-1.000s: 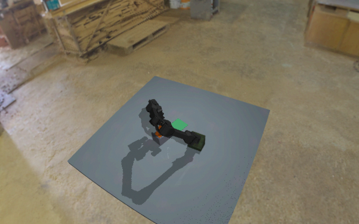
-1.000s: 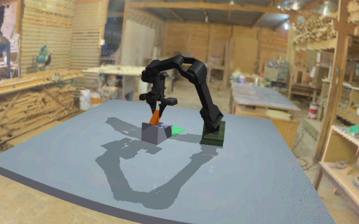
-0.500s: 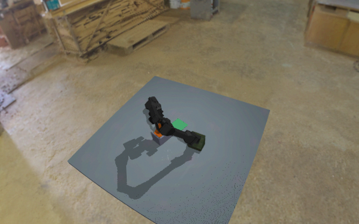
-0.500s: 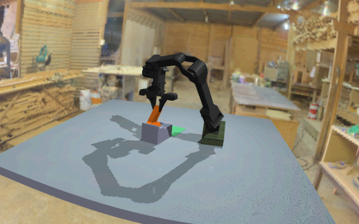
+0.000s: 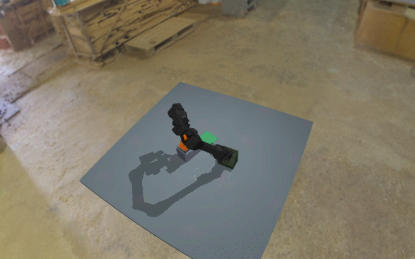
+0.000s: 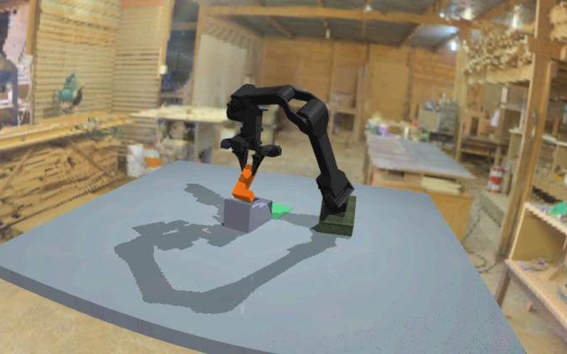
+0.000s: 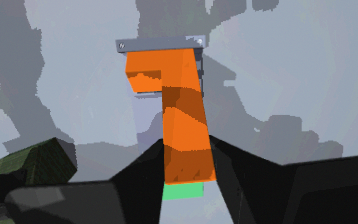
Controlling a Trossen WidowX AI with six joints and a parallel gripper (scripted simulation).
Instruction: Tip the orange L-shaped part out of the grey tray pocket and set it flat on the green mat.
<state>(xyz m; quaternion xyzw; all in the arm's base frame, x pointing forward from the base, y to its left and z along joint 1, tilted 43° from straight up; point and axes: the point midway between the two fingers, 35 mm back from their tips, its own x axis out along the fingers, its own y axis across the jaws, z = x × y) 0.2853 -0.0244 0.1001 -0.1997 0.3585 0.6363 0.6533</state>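
The green mat lies 170 mm below my gripper tip, 140 mm to the right of it and 50 mm behind it. Also, from my gripper tip: orange l-shaped part: 30 mm to the left, 30 mm below, 10 mm behind.
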